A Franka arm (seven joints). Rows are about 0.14 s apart.
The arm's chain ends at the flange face. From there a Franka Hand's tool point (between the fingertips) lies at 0.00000 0.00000 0.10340 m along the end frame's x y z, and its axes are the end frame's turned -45 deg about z.
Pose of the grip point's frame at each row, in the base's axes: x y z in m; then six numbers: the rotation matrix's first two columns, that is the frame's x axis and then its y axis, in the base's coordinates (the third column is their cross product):
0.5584, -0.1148, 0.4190, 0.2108, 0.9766, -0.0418, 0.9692, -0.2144, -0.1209
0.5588, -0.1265, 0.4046, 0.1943, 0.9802, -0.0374, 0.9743, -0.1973, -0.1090
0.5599, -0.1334, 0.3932, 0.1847, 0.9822, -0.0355, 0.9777, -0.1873, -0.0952
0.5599, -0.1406, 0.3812, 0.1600, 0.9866, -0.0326, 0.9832, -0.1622, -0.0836
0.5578, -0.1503, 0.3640, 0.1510, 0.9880, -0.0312, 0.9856, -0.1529, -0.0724
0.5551, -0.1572, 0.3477, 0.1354, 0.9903, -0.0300, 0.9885, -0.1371, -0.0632
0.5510, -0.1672, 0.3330, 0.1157, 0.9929, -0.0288, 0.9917, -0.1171, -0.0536
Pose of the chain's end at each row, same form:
0.5715, -0.1132, 0.5215, 0.8344, 0.5390, -0.1150, 0.5363, -0.8422, -0.0559
0.5706, -0.1249, 0.5073, 0.8263, 0.5536, -0.1035, 0.5515, -0.8326, -0.0506
0.5703, -0.1316, 0.4961, 0.8219, 0.5621, -0.0924, 0.5607, -0.8270, -0.0422
0.5690, -0.1387, 0.4842, 0.8084, 0.5829, -0.0822, 0.5821, -0.8123, -0.0361
0.5657, -0.1483, 0.4671, 0.8037, 0.5905, -0.0733, 0.5902, -0.8067, -0.0291
0.5620, -0.1550, 0.4508, 0.7947, 0.6033, -0.0659, 0.6032, -0.7972, -0.0235
0.5569, -0.1649, 0.4362, 0.7831, 0.6193, -0.0583, 0.6194, -0.7849, -0.0175

